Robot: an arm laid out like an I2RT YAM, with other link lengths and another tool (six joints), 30 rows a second.
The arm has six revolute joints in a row. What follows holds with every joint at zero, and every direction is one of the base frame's.
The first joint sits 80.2 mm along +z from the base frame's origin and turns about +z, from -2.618 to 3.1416 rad.
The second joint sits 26.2 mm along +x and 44.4 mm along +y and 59.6 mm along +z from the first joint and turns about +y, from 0 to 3.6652 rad.
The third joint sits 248.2 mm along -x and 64.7 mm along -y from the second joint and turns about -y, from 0 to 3.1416 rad.
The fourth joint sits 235.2 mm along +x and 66 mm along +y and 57.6 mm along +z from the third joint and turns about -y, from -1.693 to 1.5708 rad.
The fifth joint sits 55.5 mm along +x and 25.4 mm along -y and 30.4 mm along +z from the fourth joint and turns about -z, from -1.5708 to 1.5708 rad.
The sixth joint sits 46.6 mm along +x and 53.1 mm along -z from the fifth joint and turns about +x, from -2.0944 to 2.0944 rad.
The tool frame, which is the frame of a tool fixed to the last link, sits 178 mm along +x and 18 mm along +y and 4 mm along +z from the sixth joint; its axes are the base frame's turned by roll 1.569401, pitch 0.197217 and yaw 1.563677 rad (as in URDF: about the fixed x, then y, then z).
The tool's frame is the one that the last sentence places.
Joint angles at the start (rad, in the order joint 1, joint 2, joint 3, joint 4, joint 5, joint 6): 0.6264 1.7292 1.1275 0.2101 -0.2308 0.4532
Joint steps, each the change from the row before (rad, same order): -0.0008 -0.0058 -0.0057 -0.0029 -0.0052 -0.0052; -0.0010 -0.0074 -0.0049 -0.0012 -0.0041 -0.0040; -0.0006 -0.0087 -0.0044 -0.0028 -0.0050 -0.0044; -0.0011 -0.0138 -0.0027 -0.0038 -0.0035 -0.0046; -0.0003 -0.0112 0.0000 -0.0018 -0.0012 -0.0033; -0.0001 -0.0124 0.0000 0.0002 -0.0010 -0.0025; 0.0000 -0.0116 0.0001 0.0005 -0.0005 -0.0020; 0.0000 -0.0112 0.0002 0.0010 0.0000 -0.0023; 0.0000 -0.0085 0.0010 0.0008 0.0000 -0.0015; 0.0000 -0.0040 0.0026 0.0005 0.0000 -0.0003; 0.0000 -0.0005 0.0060 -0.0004 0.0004 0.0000; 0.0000 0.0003 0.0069 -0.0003 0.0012 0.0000; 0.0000 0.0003 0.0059 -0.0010 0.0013 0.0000; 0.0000 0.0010 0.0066 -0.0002 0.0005 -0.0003; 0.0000 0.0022 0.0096 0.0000 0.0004 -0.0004
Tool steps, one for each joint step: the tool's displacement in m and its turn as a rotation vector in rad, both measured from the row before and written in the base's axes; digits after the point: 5 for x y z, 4 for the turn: -0.00208 -0.00058 -0.00038 -0.0031 -0.0003 0.0059; -0.00157 -0.00065 0.00121 -0.0003 -0.0030 0.0043; -0.00201 -0.00046 0.00172 -0.0002 -0.0033 0.0057; -0.00160 -0.00089 0.00479 0.0026 -0.0085 0.0038; -0.00081 -0.00042 0.00519 0.0039 -0.0098 0.0020; -0.00077 -0.00032 0.00628 0.0062 -0.0118 0.0017; -0.00069 -0.00034 0.00598 0.0061 -0.0113 0.0011; -0.00059 -0.00039 0.00593 0.0059 -0.0118 0.0008; -0.00036 -0.00024 0.00492 0.0051 -0.0095 0.0005; 0.00011 0.00009 0.00338 0.0040 -0.0060 0.0001; 0.00079 0.00046 0.00305 0.0035 -0.0050 -0.0004; 0.00110 0.00047 0.00310 0.0034 -0.0053 -0.0011; 0.00093 0.00032 0.00244 0.0024 -0.0040 -0.0012; 0.00097 0.00057 0.00265 0.0028 -0.0047 -0.0004; 0.00141 0.00091 0.00357 0.0040 -0.0064 -0.0003
